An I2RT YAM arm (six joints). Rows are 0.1 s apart.
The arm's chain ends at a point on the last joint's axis. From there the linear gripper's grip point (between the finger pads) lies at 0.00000 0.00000 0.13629 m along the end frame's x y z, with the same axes.
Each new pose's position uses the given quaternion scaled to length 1; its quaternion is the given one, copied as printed.
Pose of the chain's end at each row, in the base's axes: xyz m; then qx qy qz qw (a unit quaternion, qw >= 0):
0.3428 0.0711 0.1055 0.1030 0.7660 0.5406 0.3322
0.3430 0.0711 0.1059 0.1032 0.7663 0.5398 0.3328
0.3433 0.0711 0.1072 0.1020 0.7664 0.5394 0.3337
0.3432 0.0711 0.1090 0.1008 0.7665 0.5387 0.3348
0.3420 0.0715 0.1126 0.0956 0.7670 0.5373 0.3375
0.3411 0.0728 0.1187 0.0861 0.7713 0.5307 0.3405
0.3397 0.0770 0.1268 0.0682 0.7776 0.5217 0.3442
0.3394 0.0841 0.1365 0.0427 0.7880 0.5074 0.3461
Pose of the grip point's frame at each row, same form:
0.4273 0.1747 0.0790 0.1030 0.7660 0.5406 0.3322
0.4277 0.1745 0.0792 0.1032 0.7663 0.5398 0.3328
0.4280 0.1745 0.0806 0.1020 0.7664 0.5394 0.3337
0.4280 0.1745 0.0824 0.1008 0.7665 0.5387 0.3348
0.4266 0.1750 0.0860 0.0956 0.7670 0.5373 0.3375
0.4252 0.1764 0.0908 0.0861 0.7713 0.5307 0.3405
0.4224 0.1812 0.0970 0.0682 0.7776 0.5217 0.3442
0.4196 0.1891 0.1030 0.0427 0.7880 0.5074 0.3461

